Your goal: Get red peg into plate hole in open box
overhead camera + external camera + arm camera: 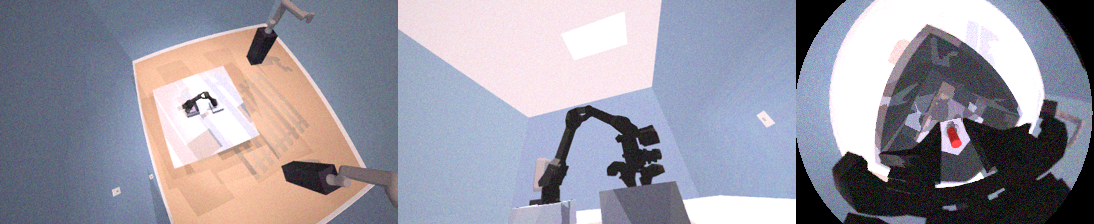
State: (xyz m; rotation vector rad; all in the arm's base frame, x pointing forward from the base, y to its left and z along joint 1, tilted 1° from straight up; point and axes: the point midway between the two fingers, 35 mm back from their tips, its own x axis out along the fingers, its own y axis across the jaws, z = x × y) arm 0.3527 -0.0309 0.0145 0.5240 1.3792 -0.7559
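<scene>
Now: gripper tip 1 cm past the red peg, 1 cm to the right of it and 1 cm above it. The rest, counted from my gripper tip: plate 1 cm behind, 1 cm to the left, 2 cm below; grey box 1 cm behind, 1 cm to the left, 4 cm below.
</scene>
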